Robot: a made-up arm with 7 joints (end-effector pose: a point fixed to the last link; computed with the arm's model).
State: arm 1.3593 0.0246 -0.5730 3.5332 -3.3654 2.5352 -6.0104
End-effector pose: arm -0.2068 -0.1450 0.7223 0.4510 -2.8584 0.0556
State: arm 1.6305 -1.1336 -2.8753 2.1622 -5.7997 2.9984 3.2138
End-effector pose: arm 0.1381 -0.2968 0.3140 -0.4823 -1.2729 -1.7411
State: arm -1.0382 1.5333 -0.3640 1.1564 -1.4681 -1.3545 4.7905
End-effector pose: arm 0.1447 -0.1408 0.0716 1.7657 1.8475 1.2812
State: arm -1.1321 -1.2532 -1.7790 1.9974 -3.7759 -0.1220 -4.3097
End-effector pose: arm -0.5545 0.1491 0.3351 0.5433 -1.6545 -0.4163
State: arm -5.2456 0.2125 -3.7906 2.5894 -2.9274 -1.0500 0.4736
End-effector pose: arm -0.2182 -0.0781 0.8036 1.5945 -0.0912 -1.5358
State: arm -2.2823 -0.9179 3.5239 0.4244 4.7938 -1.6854 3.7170
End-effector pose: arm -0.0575 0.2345 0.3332 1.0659 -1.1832 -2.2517
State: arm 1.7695 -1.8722 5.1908 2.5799 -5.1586 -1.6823 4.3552
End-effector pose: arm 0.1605 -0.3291 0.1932 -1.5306 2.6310 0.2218
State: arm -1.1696 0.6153 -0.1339 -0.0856 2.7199 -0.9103 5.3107
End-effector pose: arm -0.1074 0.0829 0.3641 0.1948 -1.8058 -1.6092
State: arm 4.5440 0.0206 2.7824 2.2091 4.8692 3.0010 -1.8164
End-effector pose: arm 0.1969 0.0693 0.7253 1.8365 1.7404 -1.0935
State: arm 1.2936 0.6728 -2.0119 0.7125 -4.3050 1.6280 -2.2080
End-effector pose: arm 0.4061 -0.1762 0.4044 -2.0932 -0.8563 -1.7868
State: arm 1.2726 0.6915 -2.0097 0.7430 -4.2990 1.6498 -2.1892
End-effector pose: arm 0.4108 -0.1771 0.4167 -2.0832 -0.8795 -1.7928
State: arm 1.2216 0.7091 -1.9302 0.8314 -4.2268 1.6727 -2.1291
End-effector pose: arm 0.4383 -0.1602 0.4344 -2.0089 -0.8904 -1.8012
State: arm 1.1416 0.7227 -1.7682 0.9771 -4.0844 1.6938 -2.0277
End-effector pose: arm 0.4856 -0.1170 0.4521 -1.8476 -0.8687 -1.7964
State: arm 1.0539 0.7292 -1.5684 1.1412 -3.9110 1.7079 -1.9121
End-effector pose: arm 0.5317 -0.0548 0.4655 -1.6278 -0.7983 -1.7625
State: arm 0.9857 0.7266 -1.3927 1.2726 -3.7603 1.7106 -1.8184
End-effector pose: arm 0.5598 0.0027 0.4760 -1.4225 -0.7008 -1.7122
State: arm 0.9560 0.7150 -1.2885 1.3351 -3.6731 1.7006 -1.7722
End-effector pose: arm 0.5705 0.0361 0.4817 -1.3018 -0.6220 -1.6786
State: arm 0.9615 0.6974 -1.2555 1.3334 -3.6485 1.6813 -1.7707
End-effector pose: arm 0.5716 0.0462 0.4797 -1.2731 -0.5794 -1.6750
